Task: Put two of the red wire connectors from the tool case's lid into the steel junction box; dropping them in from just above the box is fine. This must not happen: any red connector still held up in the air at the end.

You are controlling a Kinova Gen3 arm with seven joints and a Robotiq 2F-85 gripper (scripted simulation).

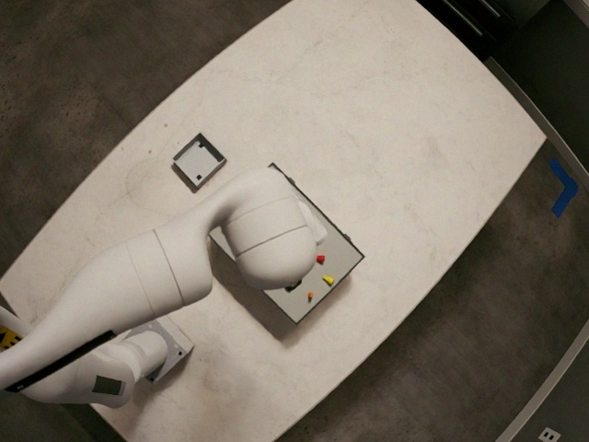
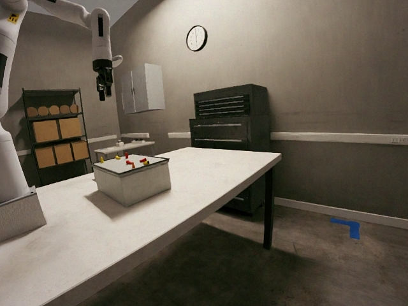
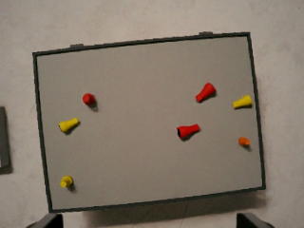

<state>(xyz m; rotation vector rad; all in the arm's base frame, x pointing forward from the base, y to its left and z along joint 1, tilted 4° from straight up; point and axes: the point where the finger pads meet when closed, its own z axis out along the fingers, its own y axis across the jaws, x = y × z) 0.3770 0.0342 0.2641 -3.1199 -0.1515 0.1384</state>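
Now: the tool case 5 cm ahead of my hand and 30 cm below it.
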